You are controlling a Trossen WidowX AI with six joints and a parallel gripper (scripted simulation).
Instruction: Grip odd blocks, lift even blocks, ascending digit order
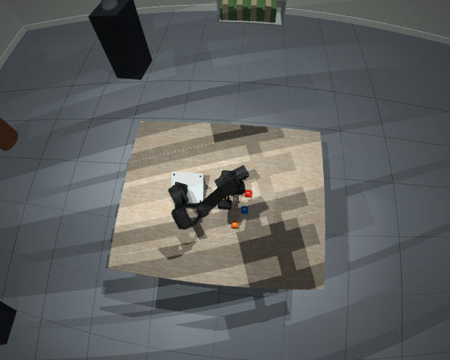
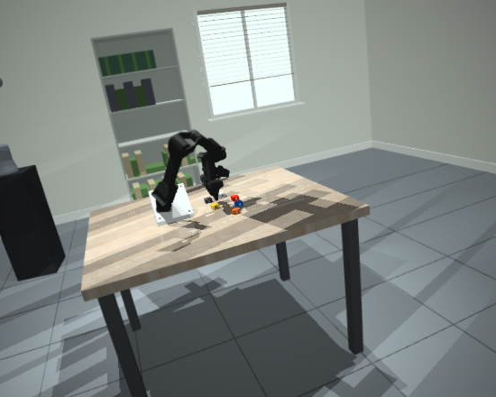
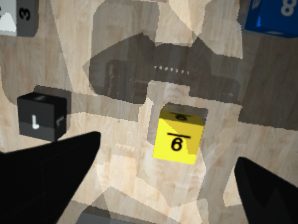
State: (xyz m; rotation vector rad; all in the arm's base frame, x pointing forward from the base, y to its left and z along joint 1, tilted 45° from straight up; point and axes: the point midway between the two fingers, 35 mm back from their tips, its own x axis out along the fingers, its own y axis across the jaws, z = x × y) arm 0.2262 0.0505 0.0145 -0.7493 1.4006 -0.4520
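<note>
Right now the yellow block is 1 cm to the right of my gripper tip and 3 cm below it. Also, from my gripper tip: red block (10 cm ahead, 5 cm to the left, 3 cm below); blue block (10 cm ahead, 4 cm to the right, 3 cm below); black block (2 cm behind, 10 cm to the left, 3 cm below).
</note>
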